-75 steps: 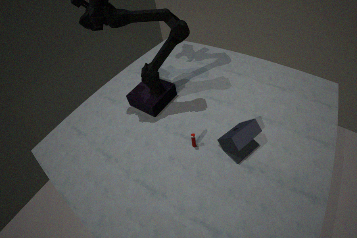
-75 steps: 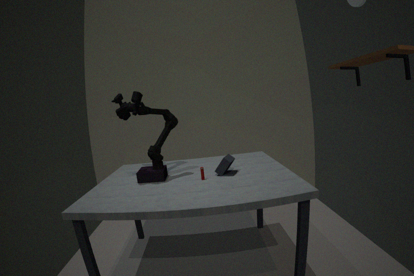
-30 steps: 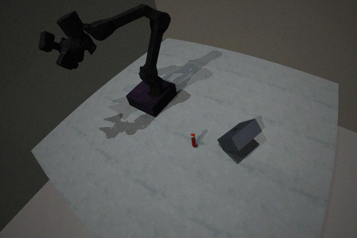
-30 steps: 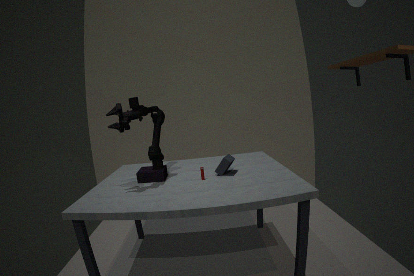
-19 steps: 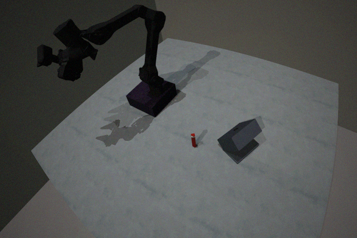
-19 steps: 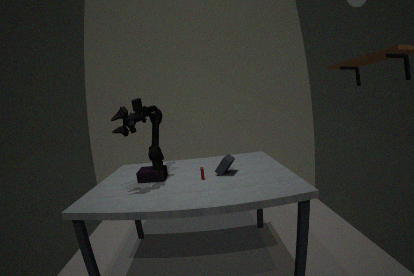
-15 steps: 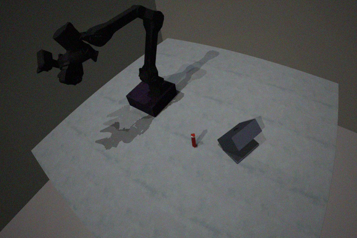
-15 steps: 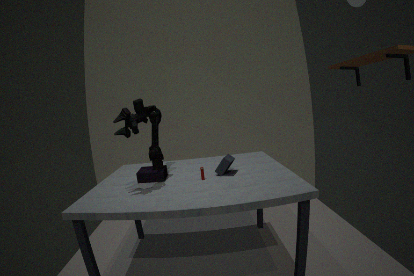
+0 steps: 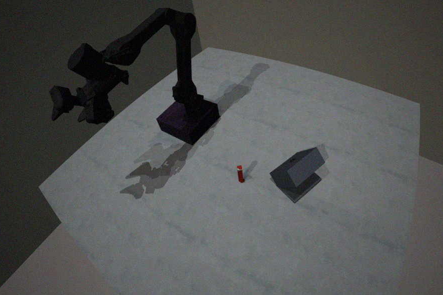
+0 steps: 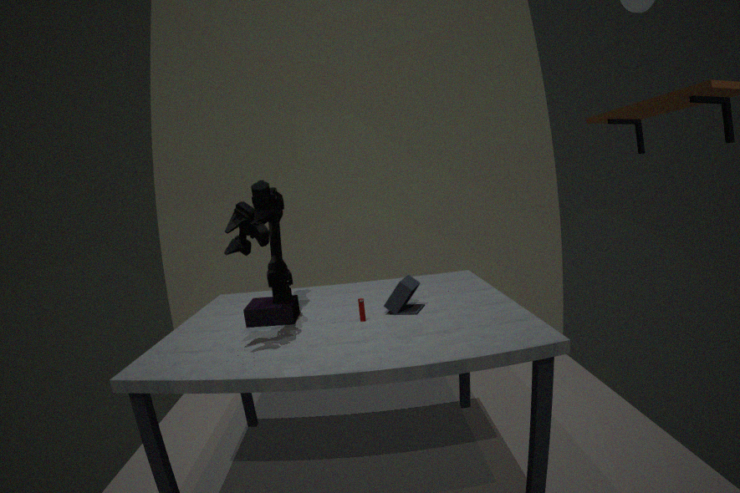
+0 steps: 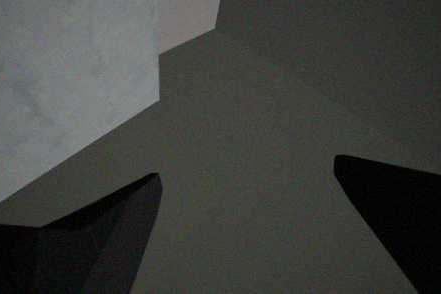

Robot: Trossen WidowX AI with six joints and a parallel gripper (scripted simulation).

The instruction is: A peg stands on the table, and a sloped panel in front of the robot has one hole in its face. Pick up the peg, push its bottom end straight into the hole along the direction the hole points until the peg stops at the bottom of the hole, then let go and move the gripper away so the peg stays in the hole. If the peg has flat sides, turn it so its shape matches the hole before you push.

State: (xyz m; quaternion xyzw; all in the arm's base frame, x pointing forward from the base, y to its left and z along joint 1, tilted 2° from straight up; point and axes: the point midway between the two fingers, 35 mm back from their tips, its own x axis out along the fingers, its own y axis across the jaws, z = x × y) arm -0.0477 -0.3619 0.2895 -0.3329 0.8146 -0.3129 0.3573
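My gripper tip is now 370 mm short of the red peg, 270 mm to the right of it and 280 mm above it. Also, from my gripper tip: sloped grey panel: 510 mm ahead, 380 mm to the left, 270 mm below; then thin flat foot plate: 530 mm ahead, 370 mm to the left, 330 mm below.
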